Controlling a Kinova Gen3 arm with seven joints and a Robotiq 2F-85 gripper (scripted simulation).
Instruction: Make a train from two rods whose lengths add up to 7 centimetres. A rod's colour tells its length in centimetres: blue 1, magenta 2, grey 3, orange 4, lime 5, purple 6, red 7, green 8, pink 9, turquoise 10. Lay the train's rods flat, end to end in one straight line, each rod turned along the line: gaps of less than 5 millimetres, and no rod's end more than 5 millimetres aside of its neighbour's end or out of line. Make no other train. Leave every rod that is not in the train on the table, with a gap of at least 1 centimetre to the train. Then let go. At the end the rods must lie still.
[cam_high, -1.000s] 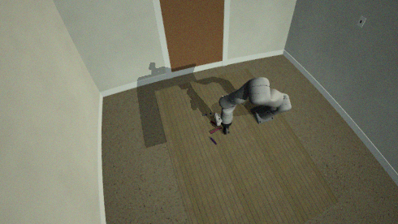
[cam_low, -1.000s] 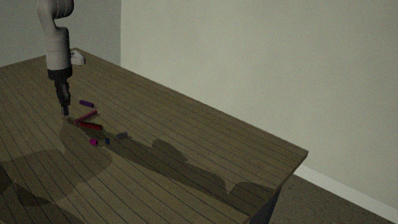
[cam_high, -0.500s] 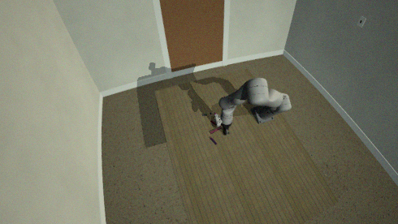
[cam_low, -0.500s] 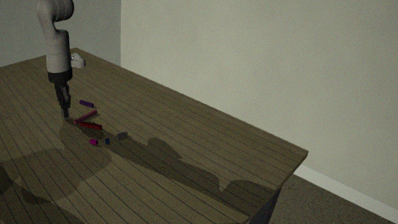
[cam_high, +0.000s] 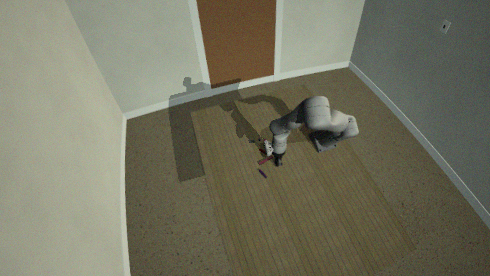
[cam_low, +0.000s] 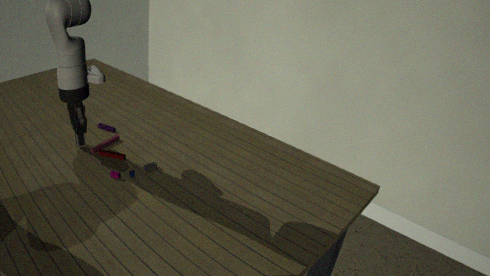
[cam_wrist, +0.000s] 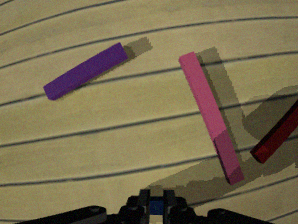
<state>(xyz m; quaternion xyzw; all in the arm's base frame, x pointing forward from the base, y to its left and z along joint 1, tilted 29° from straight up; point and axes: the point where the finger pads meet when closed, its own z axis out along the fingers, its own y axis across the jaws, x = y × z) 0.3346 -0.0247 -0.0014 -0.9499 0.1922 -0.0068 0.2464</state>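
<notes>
Right now my hand is 10 cm short of the purple rod, 1 cm to the right of it and 1 cm above it. From my hand the other things lie so: red rod 11 cm to the right, 2 cm ahead, 1 cm below; pink rod 5 cm to the right, 4 cm ahead, 1 cm below; magenta rod 18 cm to the right, 3 cm behind, 1 cm below.
</notes>
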